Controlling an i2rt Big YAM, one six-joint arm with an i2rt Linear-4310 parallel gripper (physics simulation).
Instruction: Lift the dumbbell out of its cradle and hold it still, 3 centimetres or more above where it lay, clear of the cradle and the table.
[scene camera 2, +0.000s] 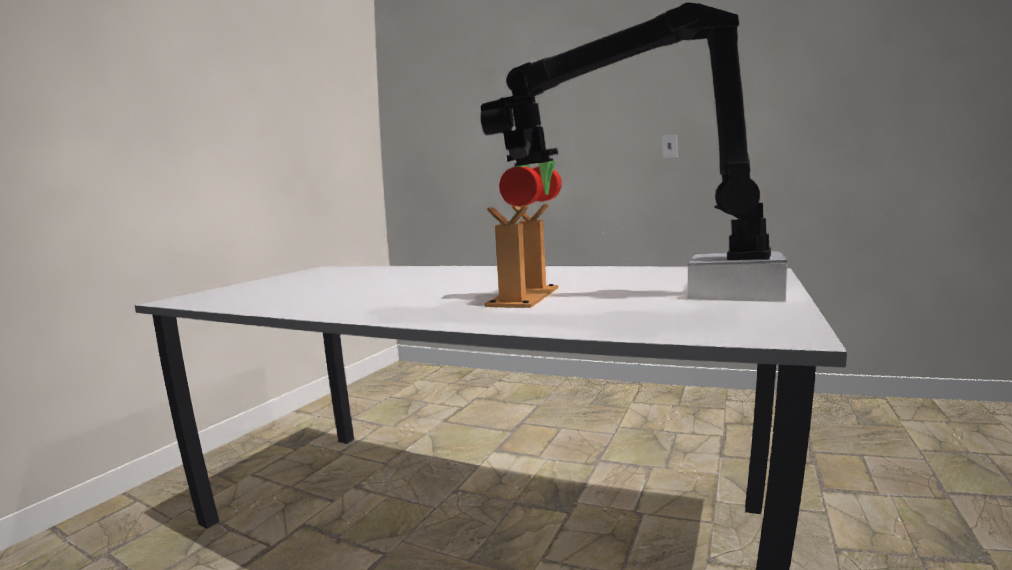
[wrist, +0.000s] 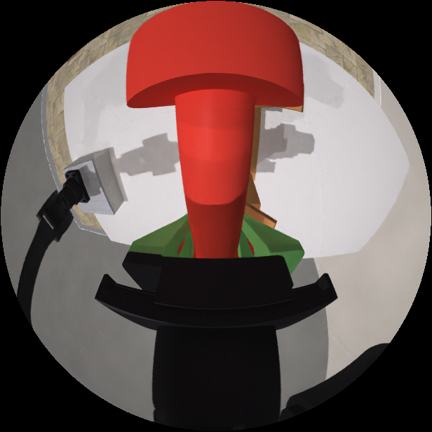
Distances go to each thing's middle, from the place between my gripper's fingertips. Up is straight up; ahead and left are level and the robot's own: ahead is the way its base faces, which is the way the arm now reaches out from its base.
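Labels:
Cradle (scene camera 2: 520, 252): 12 cm below my hand, 4 cm to the left of it, 3 cm ahead of it. Red dumbbell (scene camera 2: 519, 186): 2 cm above my hand, 4 cm to the left of it.

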